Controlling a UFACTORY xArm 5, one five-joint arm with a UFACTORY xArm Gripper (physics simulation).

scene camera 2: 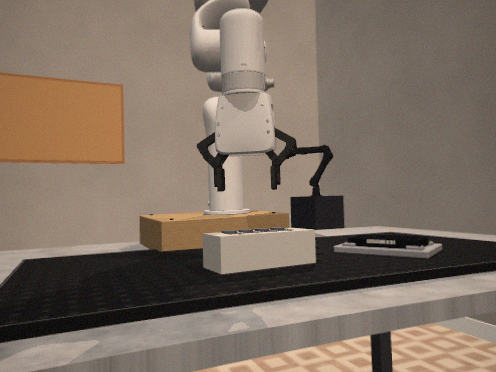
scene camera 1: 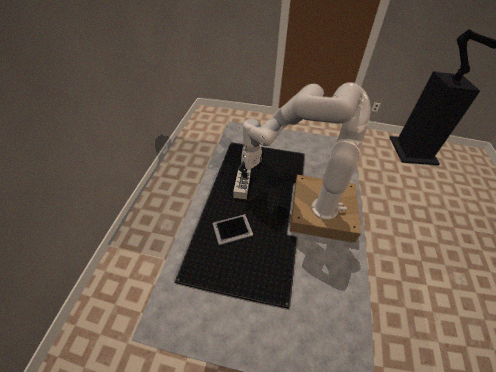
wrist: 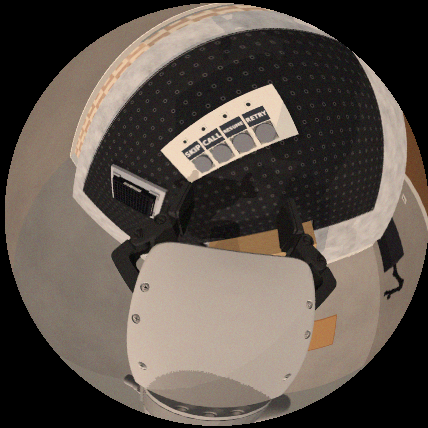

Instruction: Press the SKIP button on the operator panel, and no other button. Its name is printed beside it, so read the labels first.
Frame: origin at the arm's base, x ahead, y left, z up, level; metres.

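Seen in the pictures: gripper, between the fingertips: [scene camera 2: 247, 190] [scene camera 1: 251, 172] [wrist: 238, 199]; arm's base, origin of its link: [scene camera 2: 227, 213] [scene camera 1: 324, 208].
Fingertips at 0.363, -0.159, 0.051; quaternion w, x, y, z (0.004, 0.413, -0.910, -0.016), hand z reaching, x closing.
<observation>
Offsets run from my fingertips to a thing's top centre, as dx, dy, dz. Level surfaces: height alone.
The operator panel @[+0.045, -0.007, -0.064] [scene camera 1: 240, 192] [scene camera 2: 267, 252] [wrist: 279, 111] is a cream box on the black mat. In the wrist view its labels read SKIP, CALL, RESUME and RETRY from left to right, each beside a round grey button. The SKIP button @[+0.030, +0.039, -0.064] [wrist: 203, 163] is the leftmost there, at the end nearer the framed tray. The RETRY button @[+0.024, -0.051, -0.064] [wrist: 265, 133] is at the other end, with the CALL button @[+0.028, +0.009, -0.064] [wrist: 222, 153] and the RESUME button @[+0.026, -0.021, -0.064] [wrist: 243, 142] between. My gripper [scene camera 2: 247, 186] [wrist: 238, 199] is open and empty, pointing down, above the panel and apart from it in scene view 2.
A light-framed tray @[+0.068, +0.266, -0.102] [scene camera 1: 217, 235] [scene camera 2: 388, 251] [wrist: 159, 202] with a dark inside lies on the black mat @[dz -0.119] [scene camera 1: 250, 275] [scene camera 2: 125, 285] [wrist: 330, 165]. The arm stands on a wooden base block [scene camera 1: 325, 231] [scene camera 2: 185, 235]. A black pedestal [scene camera 1: 440, 112] [scene camera 2: 320, 212] with a small arm stands beyond the table.
</observation>
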